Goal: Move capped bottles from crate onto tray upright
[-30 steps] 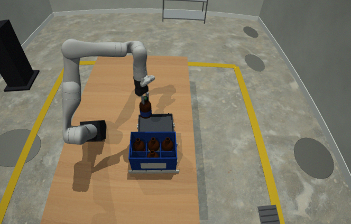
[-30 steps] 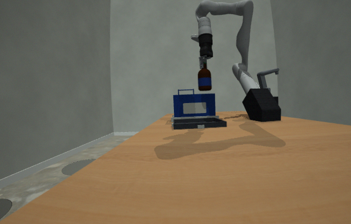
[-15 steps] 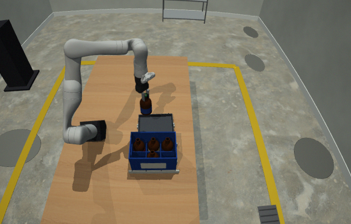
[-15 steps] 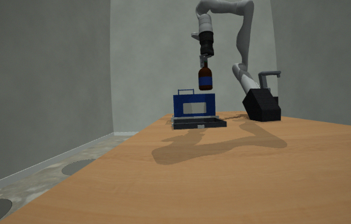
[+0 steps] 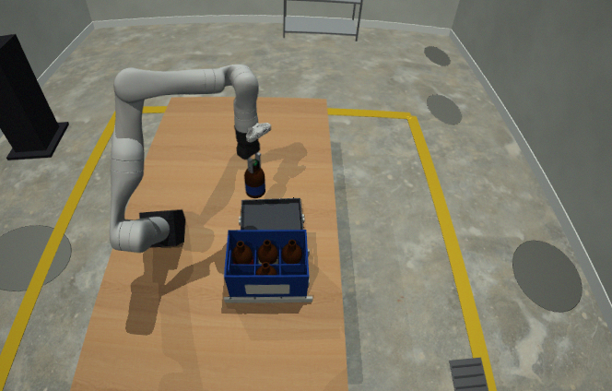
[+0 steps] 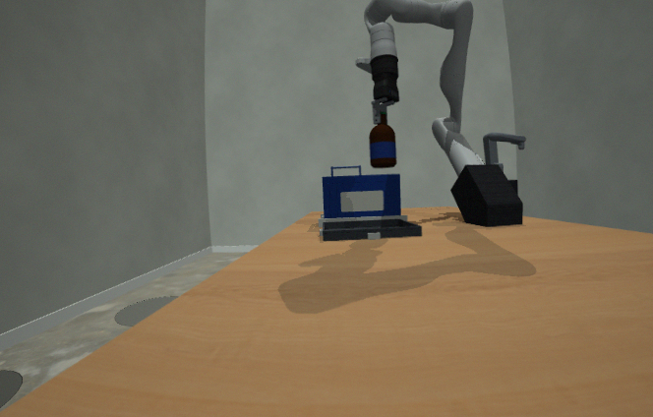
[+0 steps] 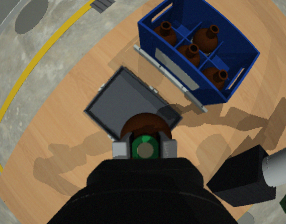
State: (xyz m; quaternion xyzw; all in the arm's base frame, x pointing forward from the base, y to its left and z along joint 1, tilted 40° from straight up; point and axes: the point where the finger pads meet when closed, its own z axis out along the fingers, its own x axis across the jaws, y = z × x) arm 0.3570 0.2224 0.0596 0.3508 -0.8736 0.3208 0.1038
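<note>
The brown bottle lies 6 cm below my hand. The rest, counted from my hand: crate 3 cm ahead, 26 cm to the right, 24 cm below; dark grey tray 5 cm ahead, 1 cm to the left, 31 cm below.
</note>
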